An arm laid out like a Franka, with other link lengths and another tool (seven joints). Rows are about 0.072 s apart.
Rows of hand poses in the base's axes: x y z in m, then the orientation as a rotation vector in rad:
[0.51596 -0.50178 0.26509 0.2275 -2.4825 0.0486]
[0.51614 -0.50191 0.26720 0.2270 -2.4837 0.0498]
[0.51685 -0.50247 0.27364 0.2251 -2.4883 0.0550]
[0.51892 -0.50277 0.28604 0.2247 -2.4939 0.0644]
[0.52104 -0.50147 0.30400 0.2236 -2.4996 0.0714]
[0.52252 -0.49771 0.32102 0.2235 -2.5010 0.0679]
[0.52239 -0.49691 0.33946 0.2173 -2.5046 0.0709]
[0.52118 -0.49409 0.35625 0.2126 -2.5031 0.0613]
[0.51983 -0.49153 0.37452 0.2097 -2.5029 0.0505]
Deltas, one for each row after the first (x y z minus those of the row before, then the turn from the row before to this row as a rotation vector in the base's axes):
[0.00018 -0.00013 0.00211 -0.0009 -0.0013 -0.0001]
[0.00071 -0.00056 0.00644 -0.0038 -0.0049 -0.0003]
[0.00207 -0.00030 0.01240 -0.0063 -0.0063 0.0017]
[0.00212 0.00130 0.01796 -0.0048 -0.0062 0.0006]
[0.00148 0.00376 0.01702 0.0026 -0.0011 -0.0010]
[-0.00013 0.00080 0.01844 -0.0033 -0.0035 -0.0039]
[-0.00121 0.00282 0.01679 0.0056 0.0025 -0.0056]
[-0.00135 0.00256 0.01827 0.0070 0.0012 -0.0046]

